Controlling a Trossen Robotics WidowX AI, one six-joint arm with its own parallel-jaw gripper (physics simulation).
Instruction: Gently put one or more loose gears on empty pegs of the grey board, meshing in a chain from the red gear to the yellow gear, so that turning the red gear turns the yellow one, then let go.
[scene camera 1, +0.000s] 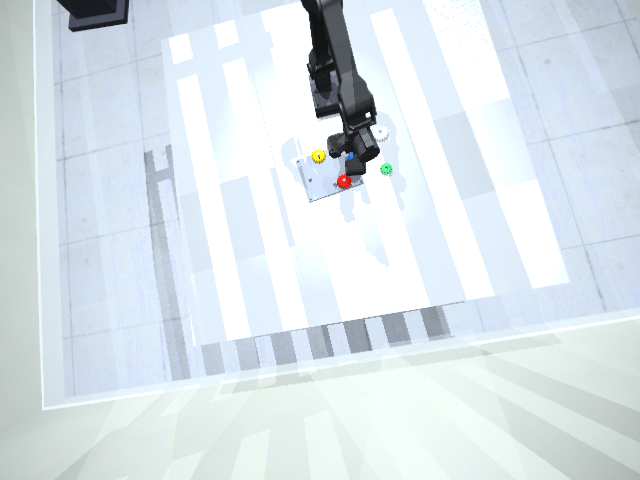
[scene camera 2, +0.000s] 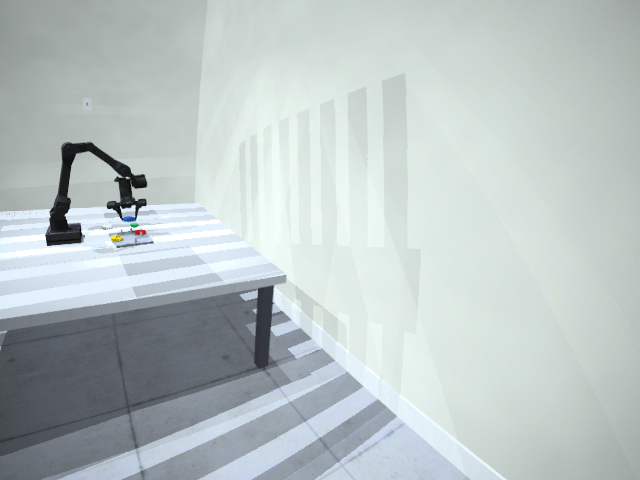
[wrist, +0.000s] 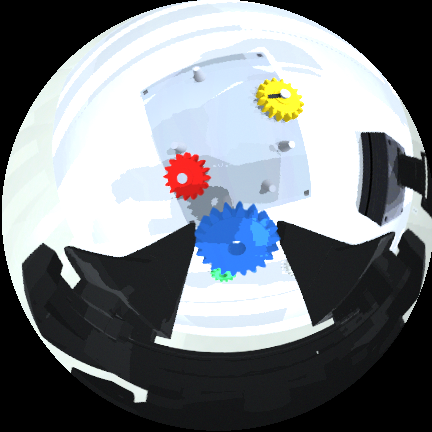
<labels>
gripper: holds a blue gear (wrist: 215, 234)
</labels>
